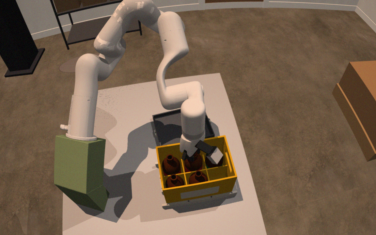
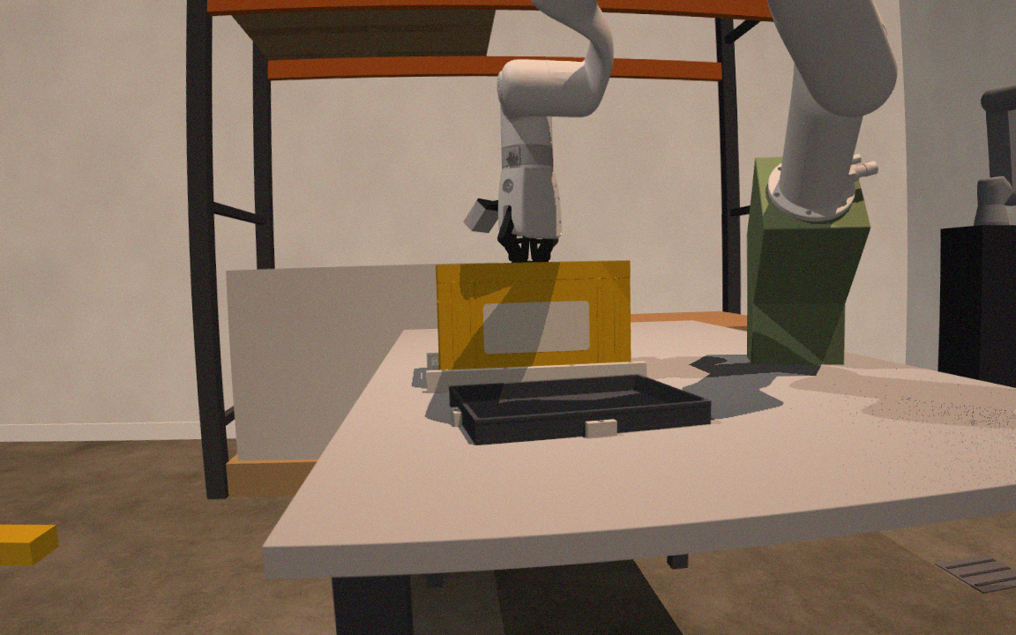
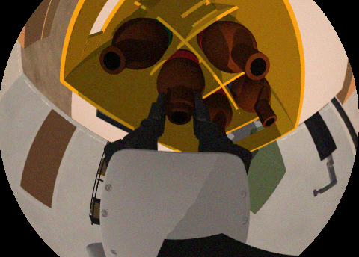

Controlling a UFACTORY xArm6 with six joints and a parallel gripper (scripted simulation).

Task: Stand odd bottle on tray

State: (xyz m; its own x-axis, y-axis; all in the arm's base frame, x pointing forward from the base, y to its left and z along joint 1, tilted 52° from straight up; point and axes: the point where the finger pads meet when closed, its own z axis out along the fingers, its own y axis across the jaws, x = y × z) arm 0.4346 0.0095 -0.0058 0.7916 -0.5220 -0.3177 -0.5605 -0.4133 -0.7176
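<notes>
Now: hand 70 mm above the glass bottle. From my hand the other things lie so: yellow crate 10 mm ahead, 50 mm to the right, 70 mm below; dark tray 50 mm behind, 230 mm to the left, 150 mm below.
</notes>
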